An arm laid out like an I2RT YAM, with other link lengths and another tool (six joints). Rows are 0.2 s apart.
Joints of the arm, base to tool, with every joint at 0 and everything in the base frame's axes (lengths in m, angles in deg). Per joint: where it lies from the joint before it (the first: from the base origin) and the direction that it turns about. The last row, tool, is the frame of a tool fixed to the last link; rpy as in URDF.
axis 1: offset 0 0 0.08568 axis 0 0 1
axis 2: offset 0.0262 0.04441 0.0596 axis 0 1 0
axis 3: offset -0.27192 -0.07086 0 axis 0 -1 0
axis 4: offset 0.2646 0.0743 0.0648 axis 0 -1 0
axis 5: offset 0.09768 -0.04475 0.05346 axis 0 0 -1
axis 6: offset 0.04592 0 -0.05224 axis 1 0 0
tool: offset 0.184 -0.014 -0.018 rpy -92.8 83.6 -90
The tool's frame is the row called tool.
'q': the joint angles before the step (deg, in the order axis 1, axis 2, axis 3, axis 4, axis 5, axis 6). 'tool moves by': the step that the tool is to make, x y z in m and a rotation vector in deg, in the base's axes. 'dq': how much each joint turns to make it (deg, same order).
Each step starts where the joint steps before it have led.
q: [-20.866 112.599 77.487 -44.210 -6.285 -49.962]
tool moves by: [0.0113 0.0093 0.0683 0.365 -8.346 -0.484]
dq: [0.041 -10.651 -1.496 -1.299 -3.070 1.354]
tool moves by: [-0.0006 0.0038 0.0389 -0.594 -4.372 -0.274]
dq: [-0.007 -6.274 -0.877 -0.995 -0.840 0.612]
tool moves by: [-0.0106 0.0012 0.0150 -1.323 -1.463 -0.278]
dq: [0.073 -4.440 -2.391 -0.206 0.798 0.031]
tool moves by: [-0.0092 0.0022 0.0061 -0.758 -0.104 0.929]
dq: [-0.050 -2.351 -1.187 -0.990 0.198 -1.187]
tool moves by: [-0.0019 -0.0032 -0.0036 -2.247 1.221 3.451]
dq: [-0.018 0.637 0.257 -0.612 0.871 -4.256]
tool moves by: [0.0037 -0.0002 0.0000 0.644 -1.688 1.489]
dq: [-0.986 -0.507 -1.203 1.745 -2.130 -1.773]
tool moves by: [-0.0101 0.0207 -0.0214 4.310 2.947 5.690]
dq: [-0.696 2.463 -0.168 -2.844 -5.087 -4.941]
